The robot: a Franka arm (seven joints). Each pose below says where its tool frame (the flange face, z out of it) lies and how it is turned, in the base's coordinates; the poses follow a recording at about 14 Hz.
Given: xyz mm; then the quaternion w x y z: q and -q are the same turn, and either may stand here.
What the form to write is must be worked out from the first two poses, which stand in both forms.
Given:
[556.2 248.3 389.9 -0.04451 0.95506 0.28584 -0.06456]
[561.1 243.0 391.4 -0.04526 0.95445 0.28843 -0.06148]
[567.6 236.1 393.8 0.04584 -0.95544 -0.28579 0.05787]
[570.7 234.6 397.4 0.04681 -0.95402 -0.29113 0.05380]
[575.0 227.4 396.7 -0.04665 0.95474 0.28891 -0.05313]
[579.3 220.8 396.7 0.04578 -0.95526 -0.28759 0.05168]
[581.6 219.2 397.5 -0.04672 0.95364 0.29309 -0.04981]
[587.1 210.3 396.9 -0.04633 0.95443 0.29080 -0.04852]
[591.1 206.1 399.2 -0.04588 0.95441 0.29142 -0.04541]
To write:
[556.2 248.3 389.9 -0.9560 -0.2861 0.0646 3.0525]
[561.1 243.0 391.4 -0.9554 -0.2887 0.0615 3.0510]
[567.6 236.1 393.8 -0.9564 -0.2861 0.0579 3.0499]
[570.7 234.6 397.4 -0.9551 -0.2915 0.0539 3.0479]
[575.0 227.4 396.7 -0.9558 -0.2892 0.0532 3.0483]
[579.3 220.8 396.7 -0.9563 -0.2879 0.0517 3.0500]
[581.6 219.2 397.5 -0.9547 -0.2934 0.0499 3.0481]
[587.1 210.3 396.9 -0.9555 -0.2911 0.0486 3.0489]
[591.1 206.1 399.2 -0.9554 -0.2917 0.0455 3.0498]

